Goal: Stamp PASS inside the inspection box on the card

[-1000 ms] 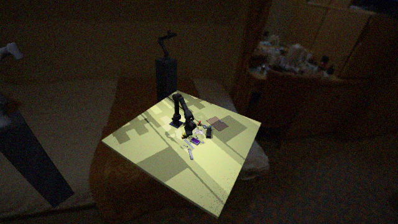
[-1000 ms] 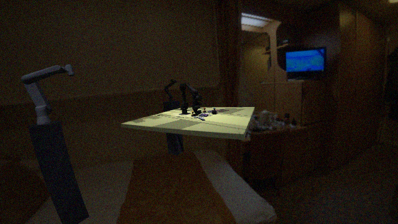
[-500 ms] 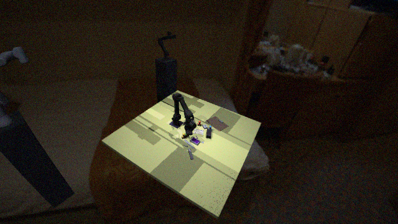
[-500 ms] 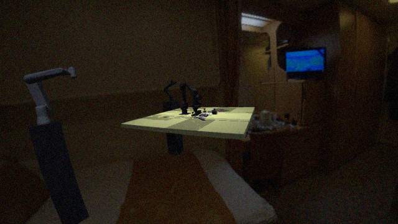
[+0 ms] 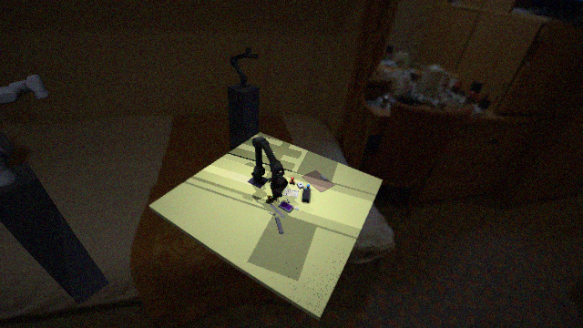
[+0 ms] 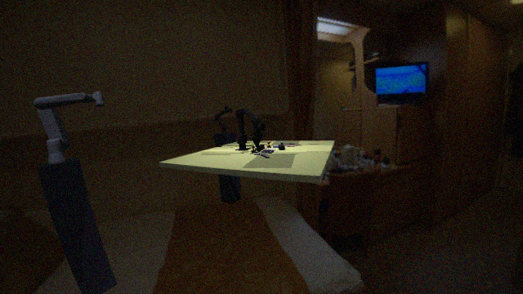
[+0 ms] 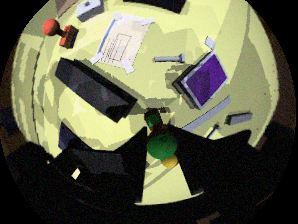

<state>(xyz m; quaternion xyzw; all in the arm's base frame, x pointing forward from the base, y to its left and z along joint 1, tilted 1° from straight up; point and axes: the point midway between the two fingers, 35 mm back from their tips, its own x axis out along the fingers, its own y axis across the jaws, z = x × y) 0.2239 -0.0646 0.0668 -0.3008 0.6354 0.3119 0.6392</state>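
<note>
Now: the purple ink pad 11 cm ahead of my gripper tip, 3 cm below it and 1 cm to the right of it. Round my gripper tip: white card: 14 cm to the left, 5 cm ahead, 4 cm below; long black block: 11 cm to the left, 3 cm behind, 2 cm below; green-topped stamp: right at my gripper tip.
</note>
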